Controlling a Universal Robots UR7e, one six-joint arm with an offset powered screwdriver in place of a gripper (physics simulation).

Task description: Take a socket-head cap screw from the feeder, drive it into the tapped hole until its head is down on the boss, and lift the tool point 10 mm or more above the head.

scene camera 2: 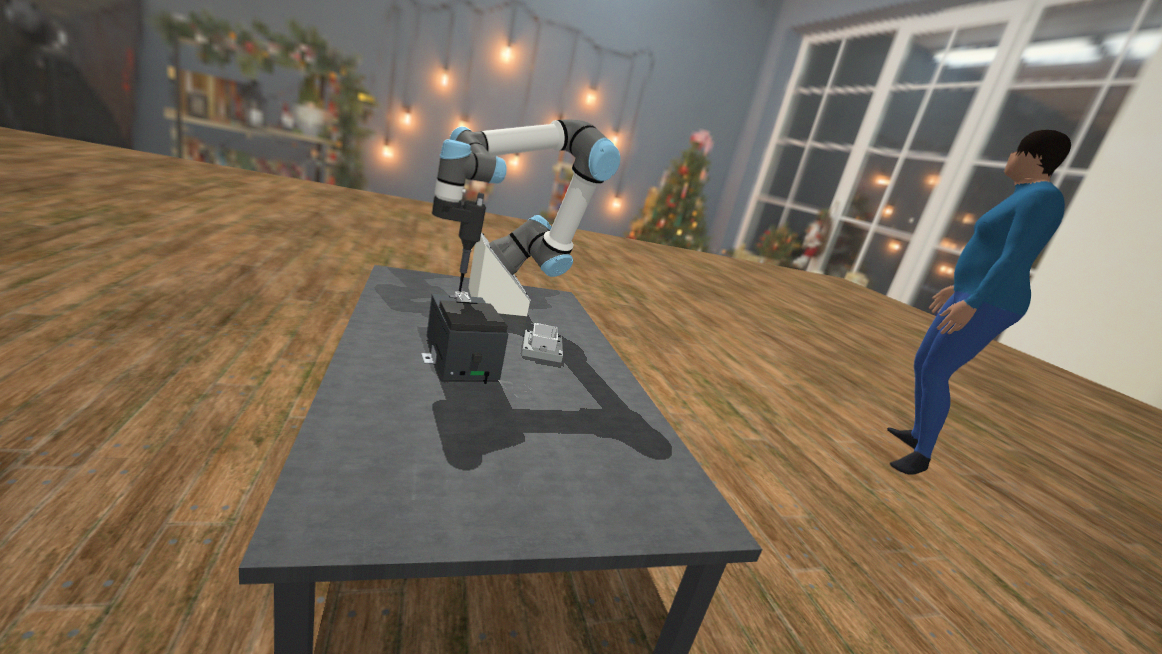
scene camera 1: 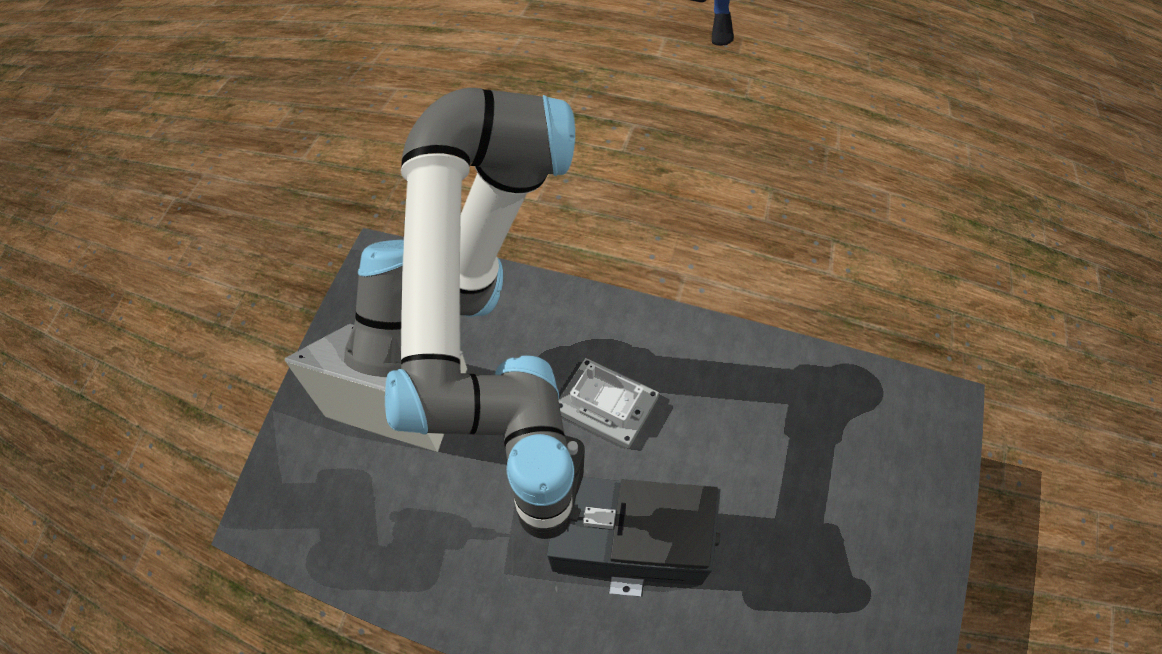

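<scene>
The feeder [scene camera 1: 683, 552] [scene camera 2: 465, 349] is a dark box on the table, with a small silver plate [scene camera 1: 600, 516] [scene camera 2: 462, 298] on its top towards the robot base. My screwdriver [scene camera 2: 461, 289] points straight down in scene camera 2, its bit tip at or just above the feeder's top by that silver plate. Contact cannot be made out. In scene camera 1 the wrist hides most of the tool. No screw can be made out on the bit at this size. The light grey housing [scene camera 1: 605, 427] [scene camera 2: 540, 350] stands apart from the feeder; its tapped hole and boss cannot be told apart.
The arm stands on a pale wedge-shaped mount [scene camera 1: 349, 410] [scene camera 2: 497, 284] on the dark table [scene camera 1: 910, 487] [scene camera 2: 487, 511]. A small white tab [scene camera 1: 615, 588] [scene camera 2: 424, 356] sticks out beside the feeder. A person [scene camera 1: 722, 28] [scene camera 2: 1004, 235] stands on the floor away from the table.
</scene>
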